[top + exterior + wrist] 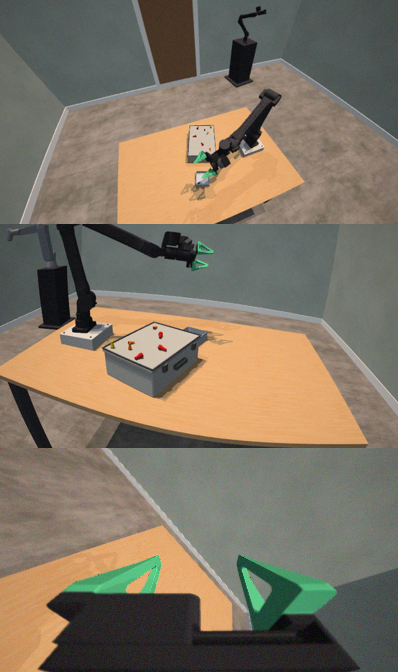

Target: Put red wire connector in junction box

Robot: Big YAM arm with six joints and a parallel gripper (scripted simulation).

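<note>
Now: hand 16 cm past the red wire connector, 28 cm to the left of it and 26 cm above it. From my hand the other things lie so: grey tool case (17 cm behind, 32 cm to the right, 30 cm below).
</note>
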